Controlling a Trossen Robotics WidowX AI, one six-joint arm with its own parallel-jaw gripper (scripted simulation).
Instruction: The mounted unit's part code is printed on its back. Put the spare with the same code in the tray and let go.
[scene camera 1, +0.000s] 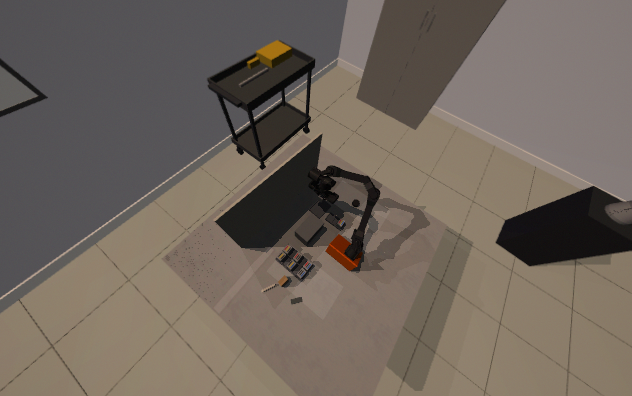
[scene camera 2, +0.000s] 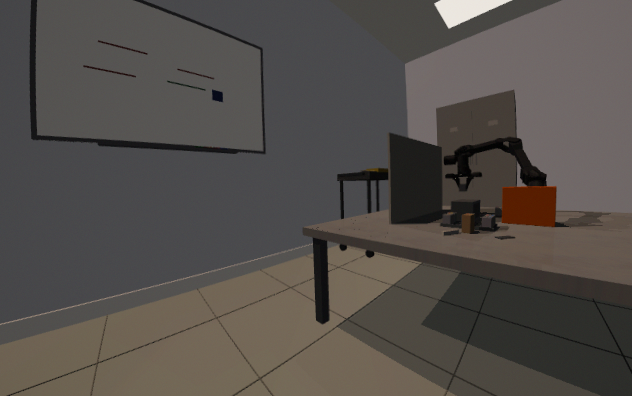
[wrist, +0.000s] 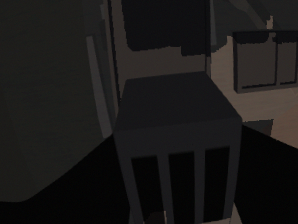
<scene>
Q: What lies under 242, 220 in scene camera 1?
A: A tall dark panel.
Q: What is the gripper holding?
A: A dark spare block.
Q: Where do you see a dark spare block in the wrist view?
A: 177, 138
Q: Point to a tall dark panel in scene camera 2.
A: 415, 189
</scene>
